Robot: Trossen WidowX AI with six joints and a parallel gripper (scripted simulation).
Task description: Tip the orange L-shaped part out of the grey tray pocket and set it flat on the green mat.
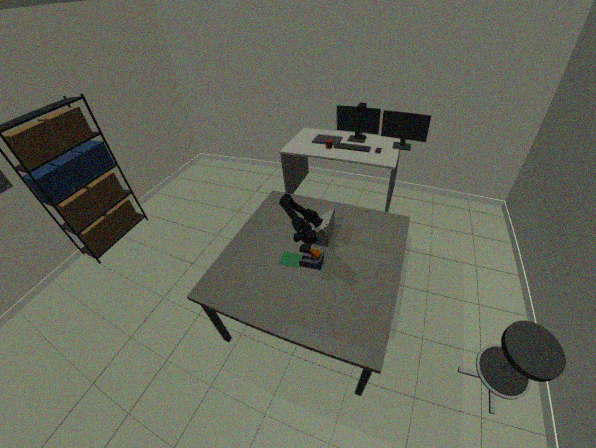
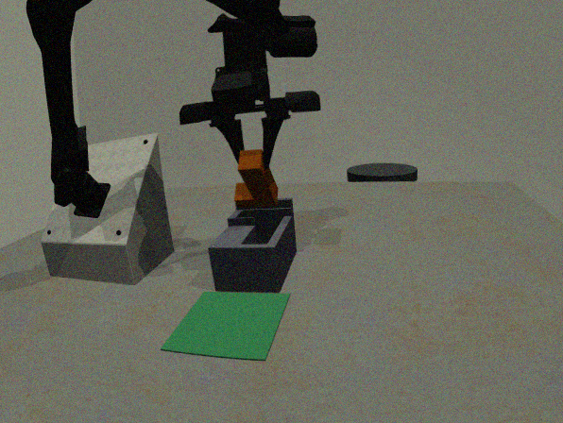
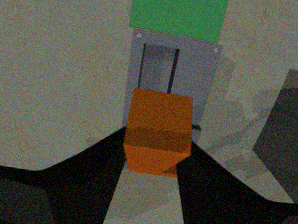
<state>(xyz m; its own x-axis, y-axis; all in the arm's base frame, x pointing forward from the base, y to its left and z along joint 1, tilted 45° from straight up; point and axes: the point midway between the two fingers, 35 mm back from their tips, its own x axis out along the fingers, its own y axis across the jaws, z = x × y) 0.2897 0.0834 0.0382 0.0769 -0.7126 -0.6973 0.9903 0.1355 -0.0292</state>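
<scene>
My gripper tip is now 170 mm above the green mat and 140 mm to the left of it. Round my gripper tip: orange L-shaped part (30 mm to the left, 30 mm below, 20 mm behind).
</scene>
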